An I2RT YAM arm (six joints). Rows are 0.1 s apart.
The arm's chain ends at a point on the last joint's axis. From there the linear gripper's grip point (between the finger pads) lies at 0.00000 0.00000 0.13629 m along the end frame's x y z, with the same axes.
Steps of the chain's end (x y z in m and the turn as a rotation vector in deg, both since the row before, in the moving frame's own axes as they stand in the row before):
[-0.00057 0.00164 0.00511 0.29 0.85 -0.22]
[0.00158 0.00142 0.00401 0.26 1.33 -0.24]
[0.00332 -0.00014 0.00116 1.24 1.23 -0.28]
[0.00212 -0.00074 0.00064 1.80 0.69 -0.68]
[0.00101 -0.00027 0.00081 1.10 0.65 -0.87]
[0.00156 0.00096 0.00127 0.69 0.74 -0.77]
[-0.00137 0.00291 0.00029 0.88 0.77 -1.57]
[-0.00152 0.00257 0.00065 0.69 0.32 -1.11]
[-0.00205 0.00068 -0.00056 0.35 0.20 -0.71]
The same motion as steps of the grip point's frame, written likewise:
[0.00145 0.00095 0.00509 0.29 0.85 -0.22]
[0.00474 0.00079 0.00397 0.26 1.33 -0.24]
[0.00624 -0.00310 0.00110 1.24 1.23 -0.28]
[0.00374 -0.00503 0.00056 1.80 0.69 -0.68]
[0.00254 -0.00290 0.00078 1.10 0.65 -0.87]
[0.00331 -0.00069 0.00125 0.69 0.74 -0.77]
[0.00043 0.00079 0.00026 0.88 0.77 -1.57]
[-0.00077 0.00092 0.00064 0.69 0.32 -1.11]
[-0.00158 -0.00016 -0.00056 0.35 0.20 -0.71]

